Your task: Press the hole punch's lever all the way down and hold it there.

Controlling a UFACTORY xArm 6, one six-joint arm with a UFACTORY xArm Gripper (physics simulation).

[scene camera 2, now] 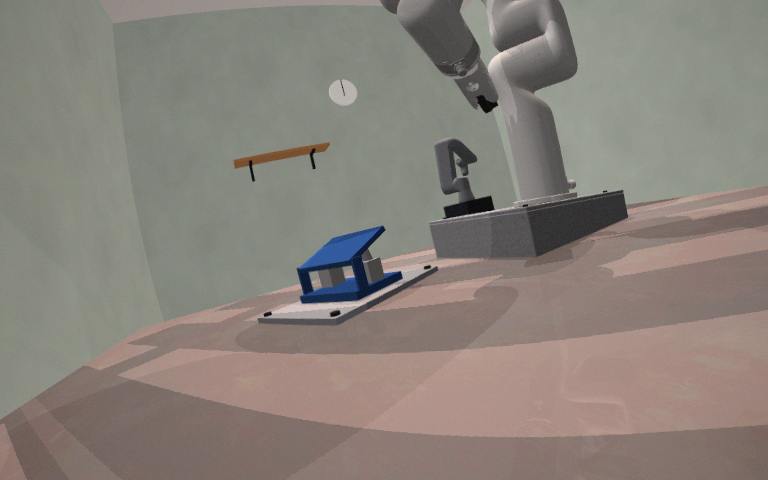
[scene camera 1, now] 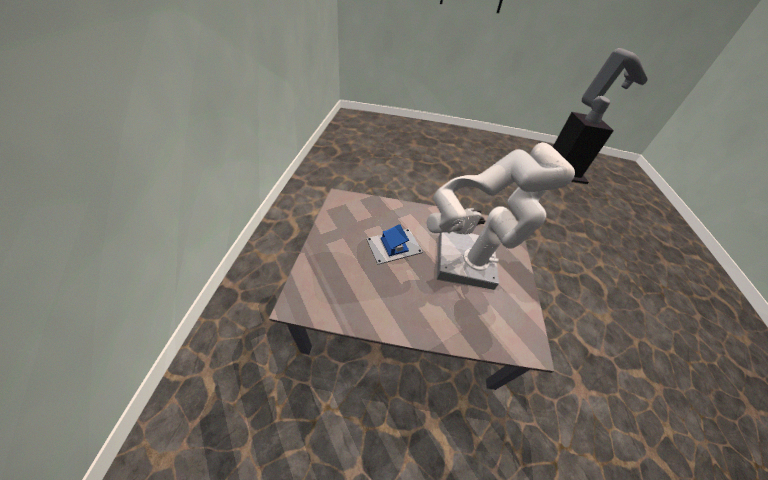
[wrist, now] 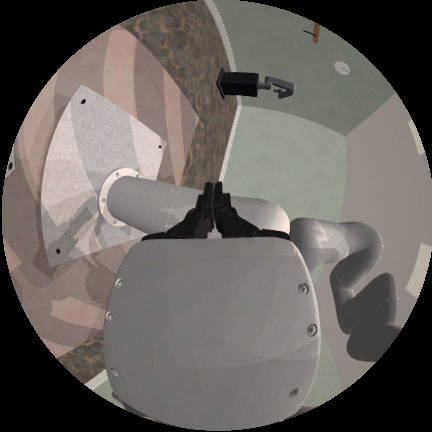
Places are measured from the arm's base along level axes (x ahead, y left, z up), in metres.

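Pixels of known places: gripper, between the fingertips: (scene camera 2: 490, 105) (scene camera 1: 482, 220) (wrist: 214, 193); arm's base, origin of its link: (scene camera 2: 545, 202) (scene camera 1: 476, 259) (wrist: 122, 196).
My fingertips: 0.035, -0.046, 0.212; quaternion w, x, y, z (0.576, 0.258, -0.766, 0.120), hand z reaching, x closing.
Observation:
Ahead of a thing's pixels: the offset from my fingertips to its top centre, as dx, dy, dz. "spot": to the spot under its first point. Level surfaces: height alone.
The blue hole punch @(spot: +0.361, -0.017, -0.202) (scene camera 1: 394, 240) (scene camera 2: 334, 294) stands on a light plate @(+0.356, -0.043, -0.262) (scene camera 1: 382, 255) (scene camera 2: 300, 314) fixed to the table. Its lever @(+0.356, -0.043, -0.181) (scene camera 1: 395, 234) (scene camera 2: 343, 247) is a flat blue panel, raised at a slant, with its high end toward the robot base in scene camera 2. My gripper (scene camera 1: 481, 217) (scene camera 2: 487, 104) (wrist: 214, 193) is shut and empty, with the fingertips together. It is high above the table, close to the arm's own column, and well apart from the punch. The lever does not show in the wrist view.
The arm's grey base block (scene camera 1: 467, 277) (scene camera 2: 481, 240) (wrist: 100, 150) is on the table @(dz -0.274) (scene camera 1: 339, 294) (scene camera 2: 396, 384) beside the punch plate. A second grey arm on a black pedestal (scene camera 1: 583, 141) (scene camera 2: 472, 206) (wrist: 240, 84) stands beyond the table. A wall shelf (scene camera 2: 281, 154) hangs behind.

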